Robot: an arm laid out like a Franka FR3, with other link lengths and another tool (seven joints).
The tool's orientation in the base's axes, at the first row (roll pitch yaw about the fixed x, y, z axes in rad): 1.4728 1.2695 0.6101
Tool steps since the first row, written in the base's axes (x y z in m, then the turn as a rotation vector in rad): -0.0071 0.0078 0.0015 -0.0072 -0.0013 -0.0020; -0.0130 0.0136 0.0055 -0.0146 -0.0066 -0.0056; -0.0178 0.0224 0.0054 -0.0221 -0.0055 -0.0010; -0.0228 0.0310 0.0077 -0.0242 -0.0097 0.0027; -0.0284 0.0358 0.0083 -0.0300 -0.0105 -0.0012; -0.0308 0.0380 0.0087 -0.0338 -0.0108 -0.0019; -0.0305 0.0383 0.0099 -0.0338 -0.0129 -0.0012; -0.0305 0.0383 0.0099 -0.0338 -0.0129 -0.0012
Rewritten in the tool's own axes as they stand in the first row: -0.0018 0.0002 -0.0105 -0.0001 -0.0066 -0.0037; -0.0061 0.0007 -0.0186 0.0007 -0.0163 -0.0046; -0.0057 0.0027 -0.0284 -0.0054 -0.0197 -0.0101; -0.0076 0.0052 -0.0381 -0.0101 -0.0228 -0.0082; -0.0087 0.0043 -0.0454 -0.0079 -0.0286 -0.0114; -0.0093 0.0040 -0.0486 -0.0082 -0.0317 -0.0137; -0.0104 0.0048 -0.0486 -0.0093 -0.0328 -0.0121; -0.0104 0.0048 -0.0486 -0.0093 -0.0328 -0.0121
